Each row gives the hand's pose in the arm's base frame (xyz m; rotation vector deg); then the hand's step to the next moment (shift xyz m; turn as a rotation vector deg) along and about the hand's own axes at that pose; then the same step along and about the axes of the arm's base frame.
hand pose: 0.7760 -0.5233 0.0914 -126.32 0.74 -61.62
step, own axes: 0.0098 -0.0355 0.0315 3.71 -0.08 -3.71
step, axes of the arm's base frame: 0.0190 0.0425 0.0136 -0.18 -3.11 4.23
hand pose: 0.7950 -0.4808 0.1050 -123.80 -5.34 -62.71
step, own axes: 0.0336 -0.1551 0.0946 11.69 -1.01 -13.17
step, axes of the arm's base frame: 0.0305 0.1668 0.0733 -1.84 -10.13 14.32
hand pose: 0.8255 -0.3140 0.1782 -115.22 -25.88 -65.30
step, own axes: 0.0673 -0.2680 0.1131 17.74 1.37 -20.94
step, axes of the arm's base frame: -0.0661 0.2545 0.1414 -1.53 -17.97 20.73
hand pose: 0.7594 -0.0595 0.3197 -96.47 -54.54 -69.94
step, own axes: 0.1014 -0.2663 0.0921 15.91 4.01 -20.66
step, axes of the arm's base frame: -0.1869 0.1941 0.1307 0.52 -18.88 18.42
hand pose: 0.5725 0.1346 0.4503 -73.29 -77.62 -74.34
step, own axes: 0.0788 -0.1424 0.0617 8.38 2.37 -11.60
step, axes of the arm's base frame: -0.1461 0.0786 0.0526 0.48 -10.67 9.81
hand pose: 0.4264 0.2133 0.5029 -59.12 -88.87 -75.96
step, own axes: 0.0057 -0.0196 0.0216 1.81 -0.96 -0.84
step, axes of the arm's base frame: -0.0220 0.0197 -0.0029 -1.42 -0.81 1.50
